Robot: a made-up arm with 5 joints. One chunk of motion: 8 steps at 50 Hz.
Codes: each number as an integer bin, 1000 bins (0 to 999) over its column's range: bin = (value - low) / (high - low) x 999, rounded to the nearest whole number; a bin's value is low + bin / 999 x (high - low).
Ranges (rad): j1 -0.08..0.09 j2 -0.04..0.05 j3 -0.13..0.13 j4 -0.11..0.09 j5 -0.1..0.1
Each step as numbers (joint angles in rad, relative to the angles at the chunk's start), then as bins.
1 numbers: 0.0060 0.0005 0.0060 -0.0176 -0.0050
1 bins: 505 450 523 462 475
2 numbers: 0.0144 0.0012 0.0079 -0.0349 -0.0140
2 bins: 555 457 530 375 430
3 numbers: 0.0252 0.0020 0.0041 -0.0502 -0.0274
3 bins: 618 466 515 299 363
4 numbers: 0.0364 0.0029 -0.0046 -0.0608 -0.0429
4 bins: 684 476 482 246 285
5 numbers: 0.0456 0.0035 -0.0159 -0.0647 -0.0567
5 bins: 738 483 438 226 216
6 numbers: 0.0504 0.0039 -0.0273 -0.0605 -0.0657
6 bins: 766 487 395 247 171
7 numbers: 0.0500 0.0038 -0.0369 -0.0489 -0.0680
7 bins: 764 486 358 305 160
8 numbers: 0.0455 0.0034 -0.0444 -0.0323 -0.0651
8 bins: 737 482 329 388 174
